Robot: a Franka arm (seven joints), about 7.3 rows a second.
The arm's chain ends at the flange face. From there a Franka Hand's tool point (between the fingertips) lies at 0.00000 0.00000 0.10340 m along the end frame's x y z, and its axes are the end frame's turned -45 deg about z.
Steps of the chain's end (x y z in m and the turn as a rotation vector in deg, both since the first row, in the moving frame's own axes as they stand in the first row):
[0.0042, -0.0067, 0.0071, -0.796, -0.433, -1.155]
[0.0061, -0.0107, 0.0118, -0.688, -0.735, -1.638]
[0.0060, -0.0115, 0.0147, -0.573, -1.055, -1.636]
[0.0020, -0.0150, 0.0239, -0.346, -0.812, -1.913]
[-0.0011, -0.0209, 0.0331, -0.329, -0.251, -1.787]
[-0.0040, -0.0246, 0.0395, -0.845, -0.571, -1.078]
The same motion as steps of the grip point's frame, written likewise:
[0.0061, -0.0013, 0.0071, -0.257, -0.869, -1.155]
[0.0101, -0.0033, 0.0118, 0.033, -1.006, -1.638]
[0.0103, -0.0045, 0.0147, 0.341, -1.151, -1.636]
[0.0105, -0.0098, 0.0239, 0.330, -0.819, -1.913]
[0.0133, -0.0154, 0.0331, -0.055, -0.410, -1.787]
[0.0128, -0.0199, 0.0395, -0.194, -1.001, -1.078]

